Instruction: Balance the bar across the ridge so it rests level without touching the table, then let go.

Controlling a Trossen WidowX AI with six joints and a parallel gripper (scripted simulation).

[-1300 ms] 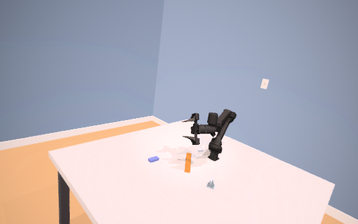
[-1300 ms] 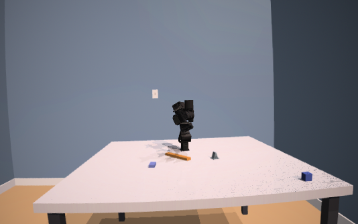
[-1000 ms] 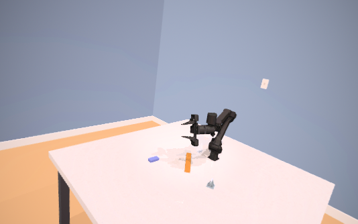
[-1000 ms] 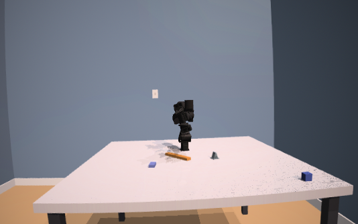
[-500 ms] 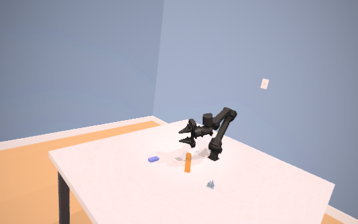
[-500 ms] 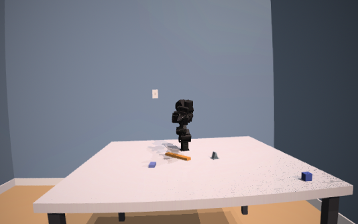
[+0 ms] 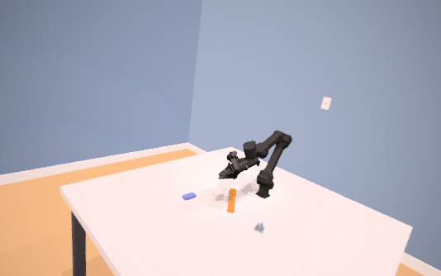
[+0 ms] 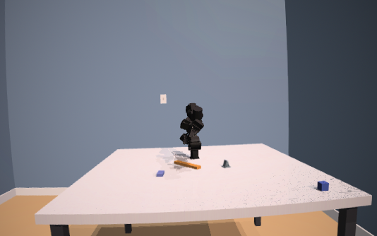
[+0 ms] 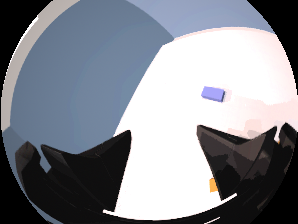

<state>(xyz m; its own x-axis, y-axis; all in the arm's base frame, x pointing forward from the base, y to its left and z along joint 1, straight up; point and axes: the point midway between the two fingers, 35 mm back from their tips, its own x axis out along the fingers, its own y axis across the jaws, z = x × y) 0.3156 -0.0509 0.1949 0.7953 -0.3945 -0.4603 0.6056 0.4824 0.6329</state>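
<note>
The orange bar lies 13 cm behind my gripper tip and 17 cm below it. The rest, counted from my gripper tip: blue cube 40 cm ahead, 56 cm to the left, 16 cm below; flat blue block 4 cm ahead, 15 cm to the right, 17 cm below.
</note>
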